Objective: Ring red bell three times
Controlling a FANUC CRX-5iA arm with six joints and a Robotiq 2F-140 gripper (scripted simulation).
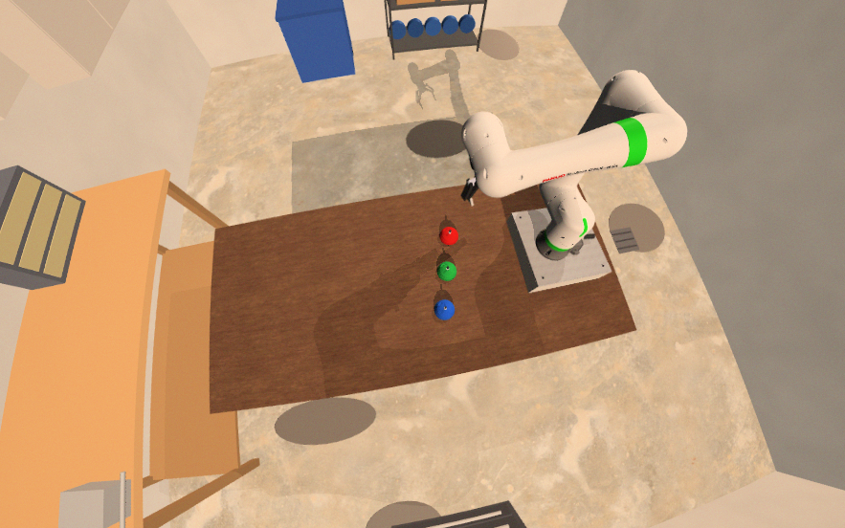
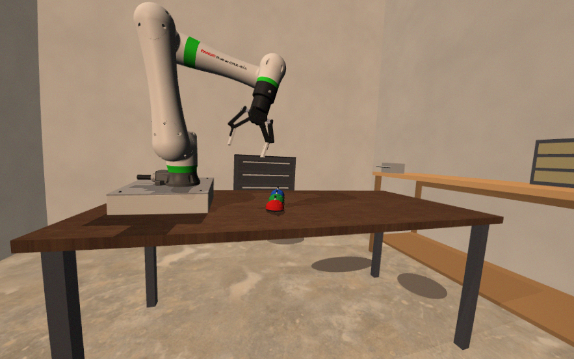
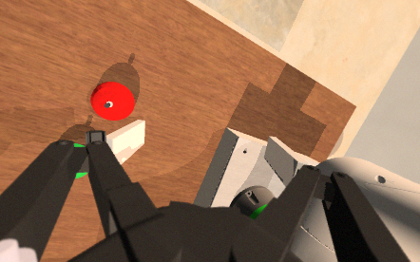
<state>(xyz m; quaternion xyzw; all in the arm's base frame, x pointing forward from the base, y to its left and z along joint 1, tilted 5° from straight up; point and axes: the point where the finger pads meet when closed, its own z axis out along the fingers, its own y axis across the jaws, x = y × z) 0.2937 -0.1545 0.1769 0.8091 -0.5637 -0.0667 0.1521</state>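
The red bell lies 13 cm ahead of my hand, 5 cm to the left of it and 22 cm below it. Round my hand: blue bell 19 cm ahead, 38 cm to the left, 22 cm below; green bell 16 cm ahead, 22 cm to the left, 22 cm below.
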